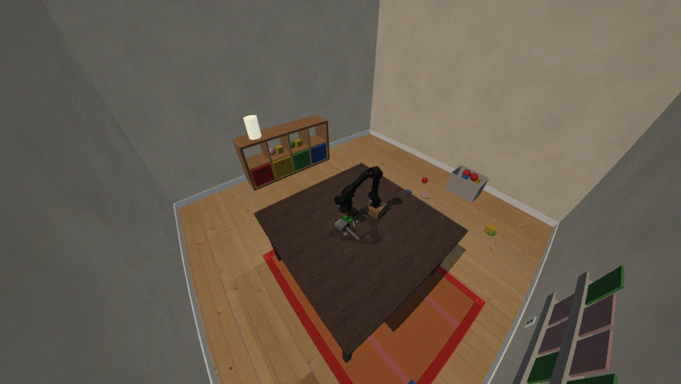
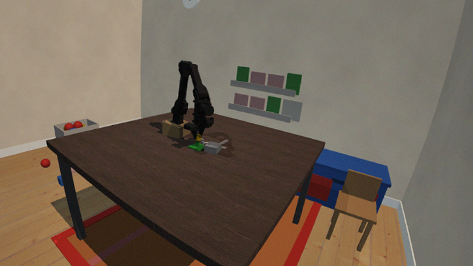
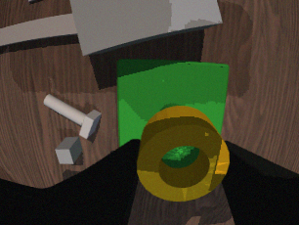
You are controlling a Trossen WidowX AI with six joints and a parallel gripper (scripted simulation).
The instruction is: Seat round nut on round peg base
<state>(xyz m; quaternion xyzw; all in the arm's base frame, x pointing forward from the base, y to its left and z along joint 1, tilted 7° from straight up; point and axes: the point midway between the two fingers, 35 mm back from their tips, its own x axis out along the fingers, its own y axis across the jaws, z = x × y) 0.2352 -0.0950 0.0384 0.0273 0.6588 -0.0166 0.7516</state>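
Right now the grey bolt-like piece is 80 mm below my hand and 70 mm to the left of it. From my hand the other things lie so: grey square tile: 120 mm ahead, 100 mm to the left, 90 mm below; then small grey cube: 90 mm to the left, 80 mm below, 30 mm behind; then grey block: 90 mm ahead, 70 mm below, 20 mm to the left.
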